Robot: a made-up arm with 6 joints.
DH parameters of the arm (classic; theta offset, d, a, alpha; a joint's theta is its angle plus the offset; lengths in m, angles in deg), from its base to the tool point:
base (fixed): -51.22 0 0.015 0
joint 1: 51.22 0.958 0.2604 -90
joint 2: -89.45 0 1.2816 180
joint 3: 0.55 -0.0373 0.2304 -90
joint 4: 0 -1.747 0.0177 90
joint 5: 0 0.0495 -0.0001 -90
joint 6: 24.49 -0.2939 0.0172 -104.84
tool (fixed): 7.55 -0.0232 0 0
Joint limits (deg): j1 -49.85..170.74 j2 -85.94..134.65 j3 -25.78..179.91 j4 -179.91..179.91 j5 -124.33..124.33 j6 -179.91..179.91
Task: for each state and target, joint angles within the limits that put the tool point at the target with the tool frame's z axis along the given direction. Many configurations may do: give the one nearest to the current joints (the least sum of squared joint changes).
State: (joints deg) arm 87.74 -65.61 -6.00 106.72 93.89 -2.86
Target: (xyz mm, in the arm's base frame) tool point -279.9 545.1 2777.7 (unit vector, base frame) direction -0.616 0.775 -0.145
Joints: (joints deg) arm 89.18 -51.98 -25.35 78.76 111.72 28.21
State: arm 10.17 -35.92 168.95 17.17 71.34 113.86
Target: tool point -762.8 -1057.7 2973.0 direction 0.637 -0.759 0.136
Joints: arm 51.74 7.95 149.13 -10.81 75.48 144.55
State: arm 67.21 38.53 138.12 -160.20 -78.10 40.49
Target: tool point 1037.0 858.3 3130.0 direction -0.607 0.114 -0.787
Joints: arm 31.76 76.65 159.04 -147.06 -73.37 75.05
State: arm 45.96 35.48 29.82 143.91 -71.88 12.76
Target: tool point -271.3 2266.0 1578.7 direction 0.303 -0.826 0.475
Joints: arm 99.07 16.67 -18.94 145.78 -105.24 53.25
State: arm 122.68 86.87 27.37 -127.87 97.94 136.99
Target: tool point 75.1 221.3 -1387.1 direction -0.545 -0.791 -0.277
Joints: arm 96.04 129.80 7.23 -150.50 74.99 118.67
